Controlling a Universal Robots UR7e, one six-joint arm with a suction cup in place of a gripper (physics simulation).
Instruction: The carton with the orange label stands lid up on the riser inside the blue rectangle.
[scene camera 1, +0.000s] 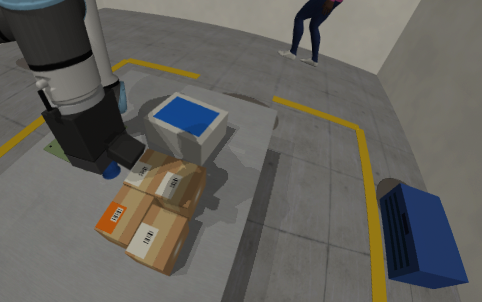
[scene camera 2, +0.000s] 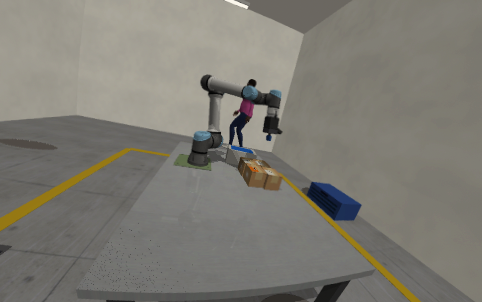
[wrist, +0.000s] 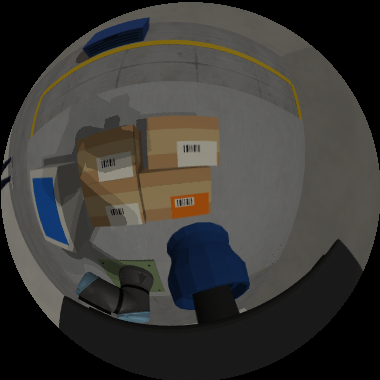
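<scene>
There is nothing held by my suction cup. On the table rests a riser.
</scene>
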